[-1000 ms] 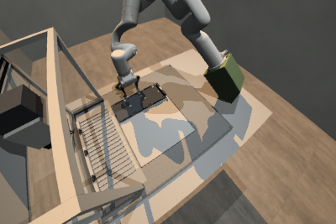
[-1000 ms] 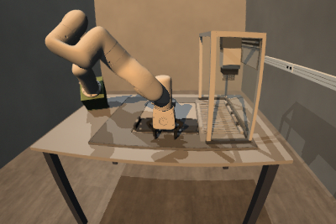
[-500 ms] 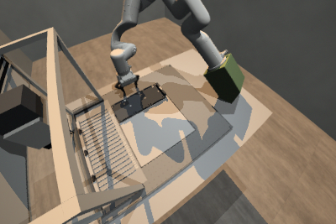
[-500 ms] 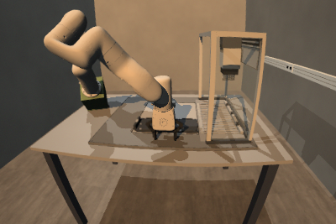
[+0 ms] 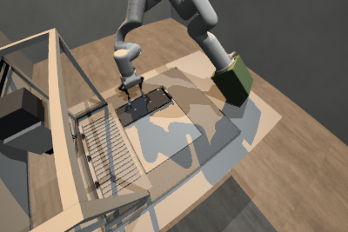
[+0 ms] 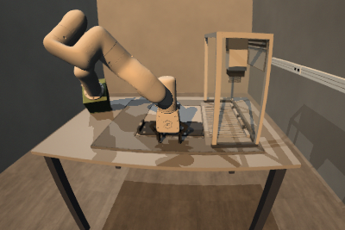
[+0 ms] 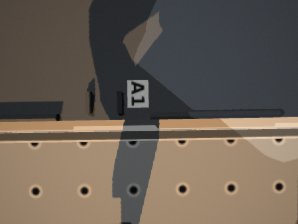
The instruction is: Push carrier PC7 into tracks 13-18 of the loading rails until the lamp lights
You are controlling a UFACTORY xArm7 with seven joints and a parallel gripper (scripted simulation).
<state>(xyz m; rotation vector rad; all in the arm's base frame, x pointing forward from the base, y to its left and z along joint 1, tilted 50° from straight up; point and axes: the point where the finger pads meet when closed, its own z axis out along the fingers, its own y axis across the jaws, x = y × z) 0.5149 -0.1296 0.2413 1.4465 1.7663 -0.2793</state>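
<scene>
Right now the carrier PC7 is 13 cm to the left of my hand, 1 cm below it and 1 cm behind it.
</scene>
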